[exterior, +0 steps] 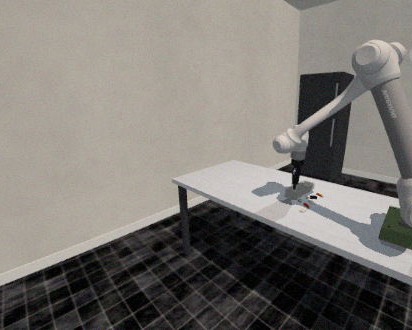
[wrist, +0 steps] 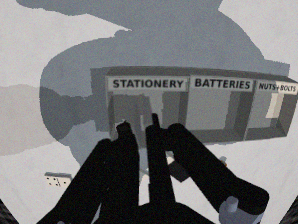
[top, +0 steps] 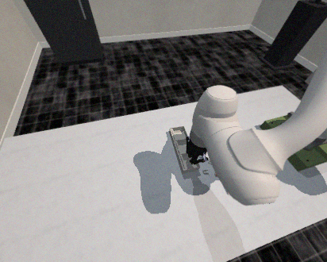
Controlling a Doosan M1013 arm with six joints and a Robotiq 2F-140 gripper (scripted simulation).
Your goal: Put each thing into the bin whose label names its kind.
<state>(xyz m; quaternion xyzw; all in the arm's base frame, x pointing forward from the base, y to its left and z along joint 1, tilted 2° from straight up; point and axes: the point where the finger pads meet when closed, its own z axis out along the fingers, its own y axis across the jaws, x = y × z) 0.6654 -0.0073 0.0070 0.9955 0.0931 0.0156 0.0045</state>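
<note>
My hand is 13 cm past the orange battery, 11 cm to the left of it and 4 cm above it. From my hand the other things lie so: grey piece 6 cm behind, 5 cm to the left, 4 cm below; then small black piece 10 cm behind, 4 cm to the right, 4 cm below; then grey bin tray 9 cm to the right, 3 cm below.
</note>
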